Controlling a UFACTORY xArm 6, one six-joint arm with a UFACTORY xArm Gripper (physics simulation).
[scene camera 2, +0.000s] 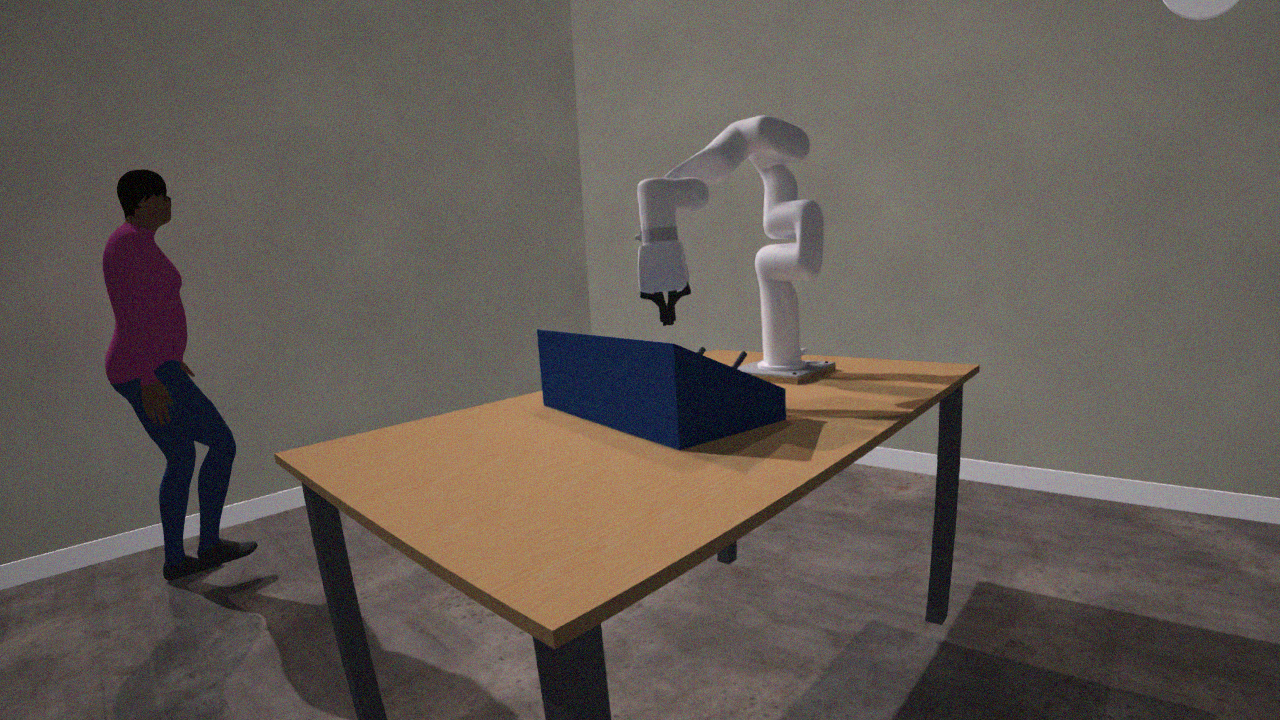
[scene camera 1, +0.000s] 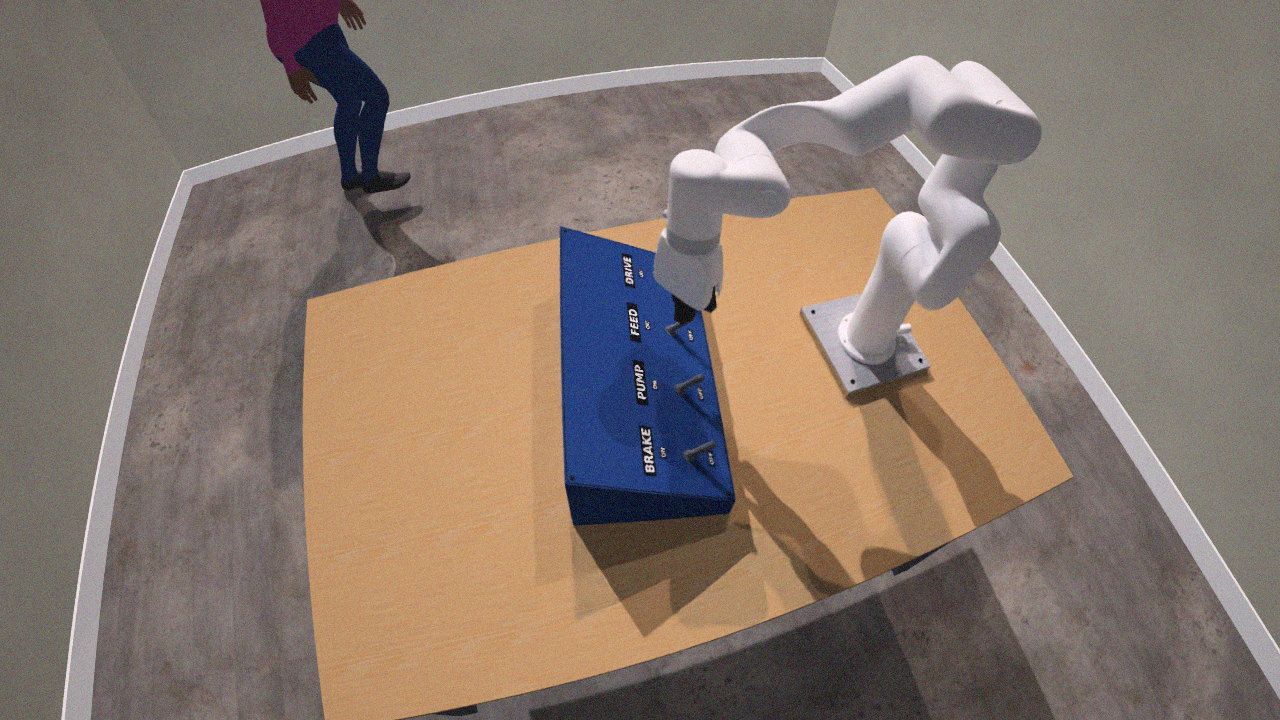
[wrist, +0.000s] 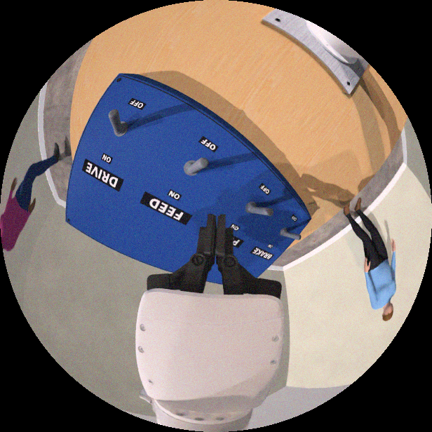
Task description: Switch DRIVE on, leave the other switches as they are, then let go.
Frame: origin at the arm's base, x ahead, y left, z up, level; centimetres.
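Seen in the pictures: gripper, between the fingertips: [scene camera 2: 668, 325] [scene camera 1: 684, 318]; arm's base, origin of its link: [scene camera 2: 782, 366] [scene camera 1: 866, 339].
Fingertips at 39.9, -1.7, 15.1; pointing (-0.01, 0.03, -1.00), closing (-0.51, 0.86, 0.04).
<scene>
Pixels of each thing's top centre, then the offset from my fingertips to it, as dx, dy, dz. Level surfaces: height alone.
- FEED switch, centre of its top: [scene camera 1: 682, 316] -1.3, -3.6, -4.3
- PUMP switch, centre of its top: [scene camera 1: 692, 376] +0.7, +8.2, -4.3
- BRAKE switch, centre of its top: [scene camera 1: 703, 443] [scene camera 2: 738, 352] +2.7, +20.1, -4.3
- wooden table, height of its surface: dz -17.2
The blue switch panel [scene camera 1: 595, 358] [scene camera 2: 608, 385] [wrist: 90, 207] slopes down toward the arm's base. The DRIVE switch [wrist: 119, 125] leans to its OFF side in the wrist view; in scene camera 1 it is hidden behind the gripper. The FEED switch [scene camera 1: 677, 330] [wrist: 196, 166], PUMP switch [scene camera 1: 688, 385] [wrist: 259, 209] and BRAKE switch [scene camera 1: 699, 450] [wrist: 290, 233] also lean to OFF. My gripper [scene camera 1: 682, 317] [scene camera 2: 667, 322] [wrist: 216, 222] is shut and empty. It hangs above the panel, apart from the levers, pointing down.
The panel stands on a wooden table [scene camera 1: 429, 385] [scene camera 2: 537, 501] [wrist: 200, 40]. The arm's base plate [scene camera 1: 827, 322] [wrist: 300, 37] is bolted beyond the panel's low edge. A person in a magenta top [scene camera 2: 143, 295] [wrist: 15, 220] stands past the table; another in light blue [wrist: 381, 280] stands opposite.
</scene>
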